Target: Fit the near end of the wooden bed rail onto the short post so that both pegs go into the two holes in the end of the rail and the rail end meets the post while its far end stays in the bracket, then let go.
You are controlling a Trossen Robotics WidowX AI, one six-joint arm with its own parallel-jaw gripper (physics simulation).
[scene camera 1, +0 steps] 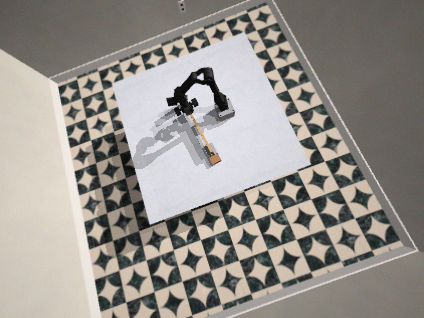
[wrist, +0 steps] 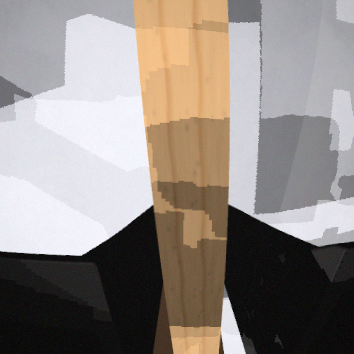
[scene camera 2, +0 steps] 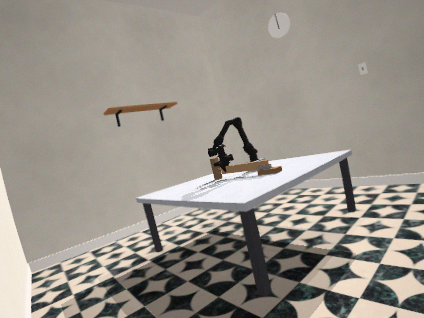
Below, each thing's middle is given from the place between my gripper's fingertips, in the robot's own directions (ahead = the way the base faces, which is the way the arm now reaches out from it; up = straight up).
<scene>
Now: hand 30 mm past the wooden bed rail (wrist: 183, 60), 170 mm to the right of it and 20 mm below it.
</scene>
